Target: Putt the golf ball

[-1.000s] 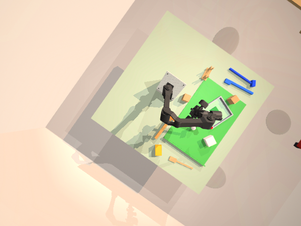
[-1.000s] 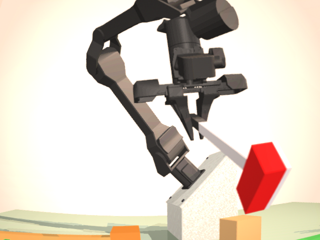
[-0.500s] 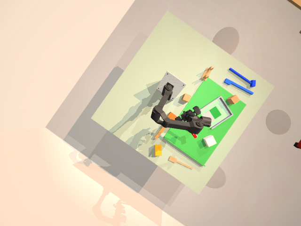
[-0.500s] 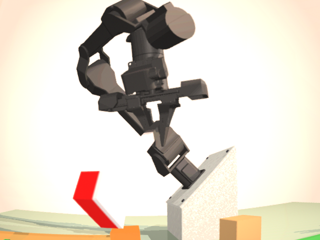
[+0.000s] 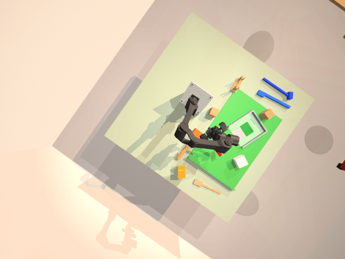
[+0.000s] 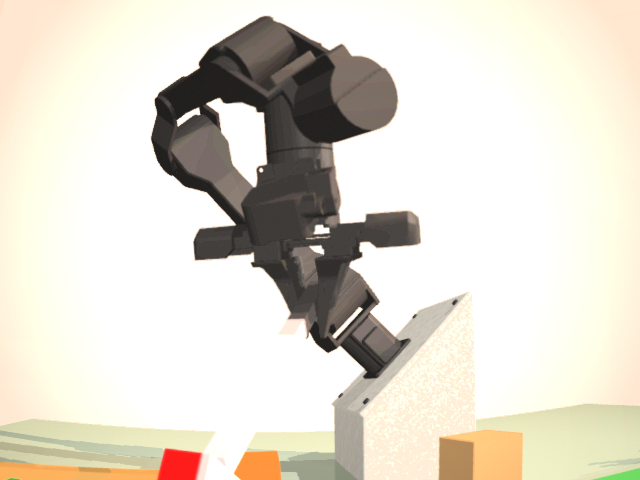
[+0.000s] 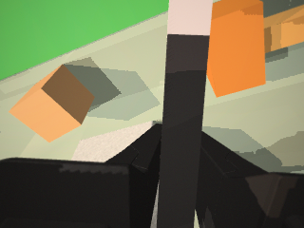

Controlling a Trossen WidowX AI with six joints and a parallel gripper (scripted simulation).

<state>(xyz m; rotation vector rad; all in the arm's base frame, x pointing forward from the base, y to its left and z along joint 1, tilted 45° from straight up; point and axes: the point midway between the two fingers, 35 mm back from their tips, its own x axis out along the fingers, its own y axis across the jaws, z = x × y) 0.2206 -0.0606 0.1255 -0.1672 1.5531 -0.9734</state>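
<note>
The red putter lies 100 mm ahead of my gripper tip, 40 mm to the right of it and 30 mm below it. From my gripper tip the other things lie so: white golf ball 200 mm ahead, 30 mm to the right, 140 mm below; then yellow block 40 mm ahead, 390 mm to the right, 140 mm below; then green mat 270 mm ahead, 90 mm to the left, 160 mm below.
</note>
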